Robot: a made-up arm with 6 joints. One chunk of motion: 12 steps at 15 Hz.
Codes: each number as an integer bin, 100 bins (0 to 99) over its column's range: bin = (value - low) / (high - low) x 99, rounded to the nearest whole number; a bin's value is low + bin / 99 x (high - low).
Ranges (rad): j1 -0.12..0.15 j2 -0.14..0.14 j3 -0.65..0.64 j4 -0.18..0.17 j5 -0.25..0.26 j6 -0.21..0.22
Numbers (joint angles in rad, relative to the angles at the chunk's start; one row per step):
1: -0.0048 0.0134 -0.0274 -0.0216 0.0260 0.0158
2: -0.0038 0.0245 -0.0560 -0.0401 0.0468 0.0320
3: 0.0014 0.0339 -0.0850 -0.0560 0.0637 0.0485
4: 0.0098 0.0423 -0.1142 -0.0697 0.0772 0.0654
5: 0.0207 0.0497 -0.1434 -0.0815 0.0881 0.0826
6: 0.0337 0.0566 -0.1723 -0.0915 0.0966 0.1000
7: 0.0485 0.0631 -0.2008 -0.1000 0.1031 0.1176
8: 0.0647 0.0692 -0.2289 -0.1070 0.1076 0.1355
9: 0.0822 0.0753 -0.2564 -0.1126 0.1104 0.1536
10: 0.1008 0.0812 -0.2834 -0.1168 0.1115 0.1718
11: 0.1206 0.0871 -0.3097 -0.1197 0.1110 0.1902
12: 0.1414 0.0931 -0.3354 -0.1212 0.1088 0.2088
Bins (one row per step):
1: 42 54 48 45 54 52
2: 43 58 46 40 58 56
3: 45 61 43 35 61 60
4: 48 64 41 31 64 63
5: 52 67 39 28 66 67
6: 56 70 37 25 67 71
7: 62 72 34 23 69 75
8: 68 74 32 21 69 80
9: 74 76 30 19 70 84
10: 81 78 28 18 70 88
11: 88 80 26 17 70 92
12: 96 82 24 17 70 96

